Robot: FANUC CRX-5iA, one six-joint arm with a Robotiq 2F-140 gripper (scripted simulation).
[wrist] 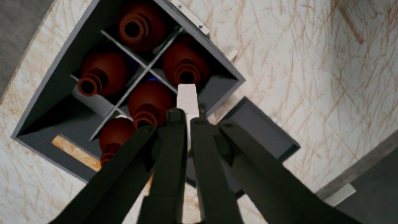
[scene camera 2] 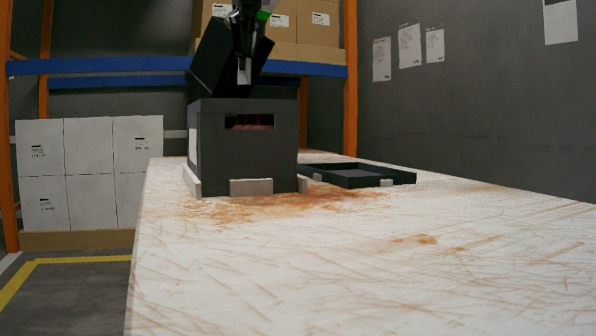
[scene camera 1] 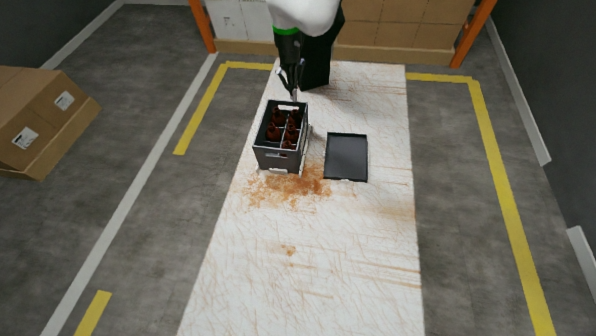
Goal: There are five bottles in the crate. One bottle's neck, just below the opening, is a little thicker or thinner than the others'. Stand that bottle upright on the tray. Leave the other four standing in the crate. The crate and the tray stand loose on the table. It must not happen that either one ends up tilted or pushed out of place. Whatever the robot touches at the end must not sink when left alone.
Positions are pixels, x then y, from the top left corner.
Labels:
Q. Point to a black tray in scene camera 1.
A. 346, 156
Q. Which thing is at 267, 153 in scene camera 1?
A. A crate.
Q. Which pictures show the crate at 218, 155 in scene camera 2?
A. The wrist view, scene camera 2 and scene camera 1: all of them.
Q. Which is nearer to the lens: the crate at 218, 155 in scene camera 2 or the black tray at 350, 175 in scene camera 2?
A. The crate.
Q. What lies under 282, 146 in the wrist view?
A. A black tray.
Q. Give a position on a crate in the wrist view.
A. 57, 107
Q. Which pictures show the black tray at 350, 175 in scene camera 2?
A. The wrist view, scene camera 2 and scene camera 1: all of them.

